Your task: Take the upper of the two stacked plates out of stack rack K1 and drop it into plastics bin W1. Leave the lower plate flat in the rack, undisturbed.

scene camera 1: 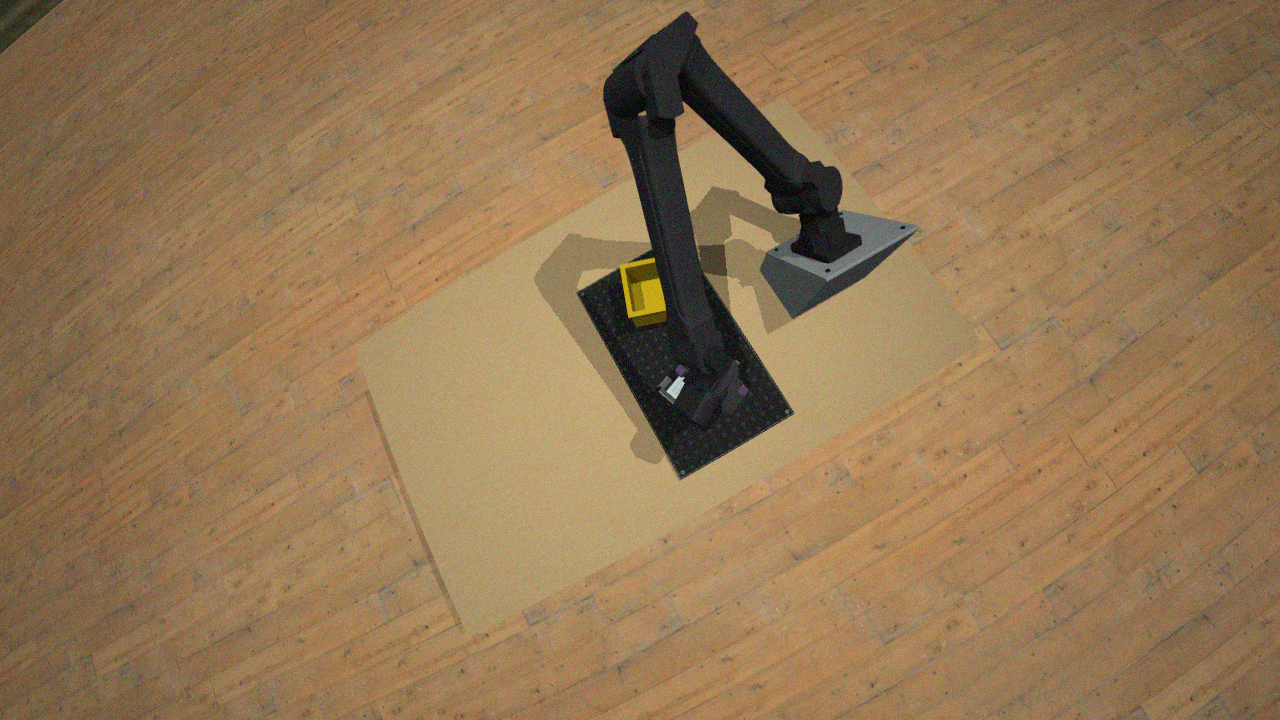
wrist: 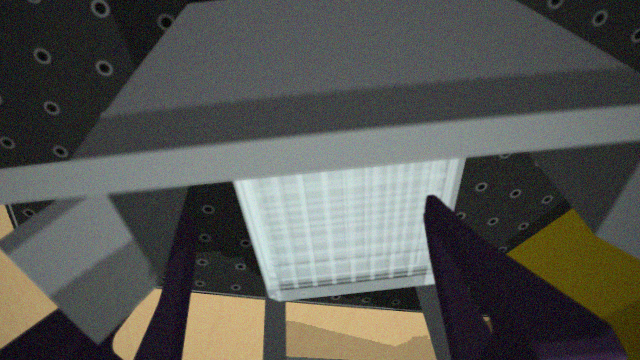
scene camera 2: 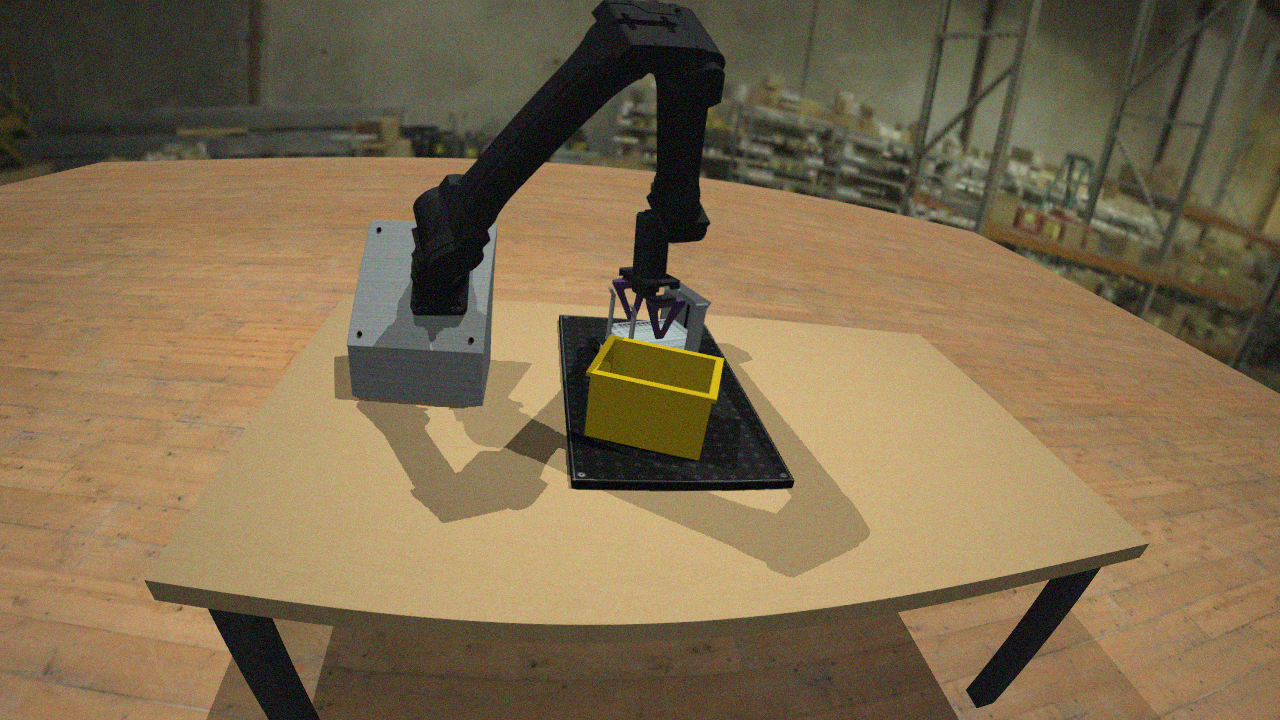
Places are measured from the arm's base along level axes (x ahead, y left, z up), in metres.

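Pixels of known places: gripper, fingertip midpoint: (wrist: pixel 306 214) (scene camera 2: pixel 644 328); arm's base at its link origin: (scene camera 1: pixel 825 247) (scene camera 2: pixel 441 278).
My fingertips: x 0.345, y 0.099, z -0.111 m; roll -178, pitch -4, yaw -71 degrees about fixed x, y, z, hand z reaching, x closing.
Ahead of a thing's pixels: the offset from my fingertips to its top centre. Level surfaces: height alone.
The clear, ribbed upper plate {dx +0.013, dy -0.014, dz +0.005 m} (wrist: pixel 345 225) lies flat in the grey rack K1 {dx +0.006, dy -0.015, dz +0.072 m} (wrist: pixel 325 145) (scene camera 2: pixel 694 327), between its tall wall and thin posts. The lower plate cannot be told apart beneath it. My gripper (wrist: pixel 306 214) (scene camera 2: pixel 645 326) is open and empty, pointing down over the rack. In the wrist view its purple fingers are spread: the left one stands clear of the plate's left side, the right one overlaps its right edge. Finger height over the plate is unclear. The yellow bin W1 {dx -0.031, dy -0.239, dz +0.052 m} (scene camera 1: pixel 648 317) (scene camera 2: pixel 644 416) (wrist: pixel 575 250) stands upright beside the rack, its inside visible and partly hidden by my arm in scene camera 1.
Rack and bin stand on a black perforated board (scene camera 1: pixel 684 454) (scene camera 2: pixel 751 461) on the tan table {dz -0.060 m} (scene camera 1: pixel 528 447) (scene camera 2: pixel 930 465). The grey wedge-shaped arm base (scene camera 1: pixel 805 291) (scene camera 2: pixel 411 371) stands beside the board. The rack's tall wall and posts rise close around the fingers.
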